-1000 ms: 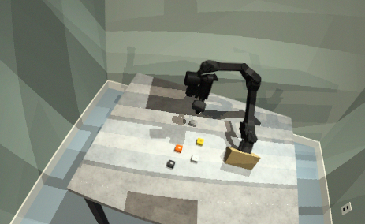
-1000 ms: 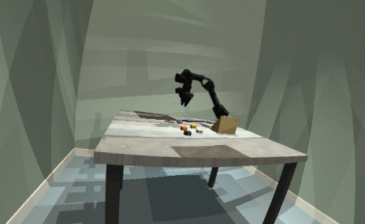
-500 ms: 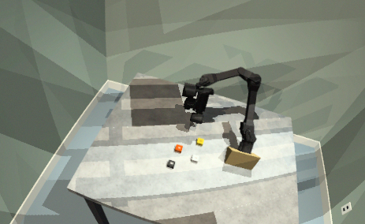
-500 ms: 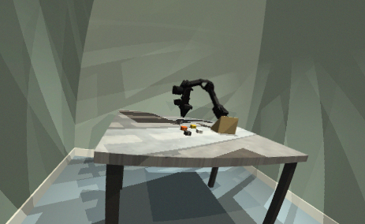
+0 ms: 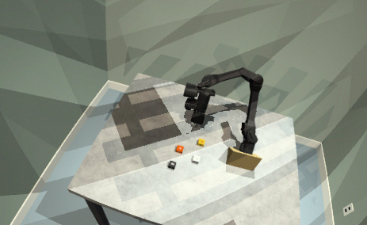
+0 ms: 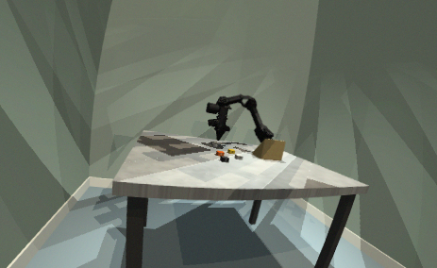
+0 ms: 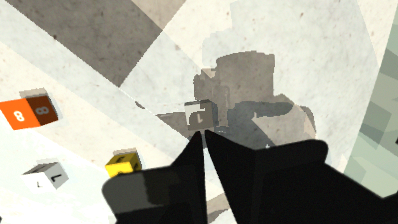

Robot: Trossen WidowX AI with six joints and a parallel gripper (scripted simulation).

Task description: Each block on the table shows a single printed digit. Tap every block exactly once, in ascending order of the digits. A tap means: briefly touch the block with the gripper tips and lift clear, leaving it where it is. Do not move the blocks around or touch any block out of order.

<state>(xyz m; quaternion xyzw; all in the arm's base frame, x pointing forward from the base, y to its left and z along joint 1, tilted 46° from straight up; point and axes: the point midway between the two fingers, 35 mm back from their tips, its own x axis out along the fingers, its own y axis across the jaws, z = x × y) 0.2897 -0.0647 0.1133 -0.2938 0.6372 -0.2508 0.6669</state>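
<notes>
Right now the grey block is 1 cm ahead of my gripper tip and 3 cm below it. From my gripper tip the other things lie so: white block (6 cm behind, 22 cm to the left, 3 cm below); yellow block (6 cm behind, 11 cm to the left, 3 cm below); orange block (3 cm ahead, 20 cm to the left, 3 cm below).
</notes>
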